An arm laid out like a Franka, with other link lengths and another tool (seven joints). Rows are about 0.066 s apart.
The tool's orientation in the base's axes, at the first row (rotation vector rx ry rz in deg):
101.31 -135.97 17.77
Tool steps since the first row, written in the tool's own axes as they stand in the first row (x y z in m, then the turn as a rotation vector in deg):
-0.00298 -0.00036 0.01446 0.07 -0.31 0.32
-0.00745 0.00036 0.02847 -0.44 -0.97 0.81
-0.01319 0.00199 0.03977 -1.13 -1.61 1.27
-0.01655 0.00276 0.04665 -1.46 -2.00 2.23
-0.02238 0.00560 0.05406 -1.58 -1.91 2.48
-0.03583 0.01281 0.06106 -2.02 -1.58 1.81
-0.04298 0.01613 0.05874 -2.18 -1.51 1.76
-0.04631 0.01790 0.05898 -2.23 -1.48 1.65
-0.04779 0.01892 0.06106 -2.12 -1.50 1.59
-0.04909 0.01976 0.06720 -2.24 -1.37 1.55
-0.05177 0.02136 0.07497 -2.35 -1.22 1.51
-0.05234 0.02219 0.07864 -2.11 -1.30 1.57
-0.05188 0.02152 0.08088 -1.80 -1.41 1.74
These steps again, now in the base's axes. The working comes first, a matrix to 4 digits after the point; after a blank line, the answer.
The tool's axes in the first row as the columns of a matrix, in the base's axes (used below as rounded here):
-0.2849 -0.9585 -0.0087
-0.9241 0.2771 -0.2633
0.2548 -0.0669 -0.9647

0.00107 -0.00115 -0.01468 0.27 -0.23 -0.27
0.00153 -0.00051 -0.02939 1.05 -0.08 -0.83
0.00150 0.00227 -0.04186 1.85 0.26 -1.41
0.00166 0.00378 -0.04940 2.31 0.21 -2.39
0.00054 0.00800 -0.05823 2.26 0.28 -2.67
-0.00260 0.02058 -0.06889 2.07 0.95 -2.16
-0.00373 0.02872 -0.06870 2.05 1.13 -2.15
-0.00448 0.03223 -0.06990 2.04 1.22 -2.06
-0.00505 0.03333 -0.07235 2.03 1.12 -1.97
-0.00554 0.03315 -0.07866 1.94 1.28 -1.97
-0.00638 0.03402 -0.08694 1.83 1.44 -1.97
-0.00704 0.03381 -0.09068 1.83 1.18 -1.97
-0.00655 0.03261 -0.09268 1.85 0.81 -2.04

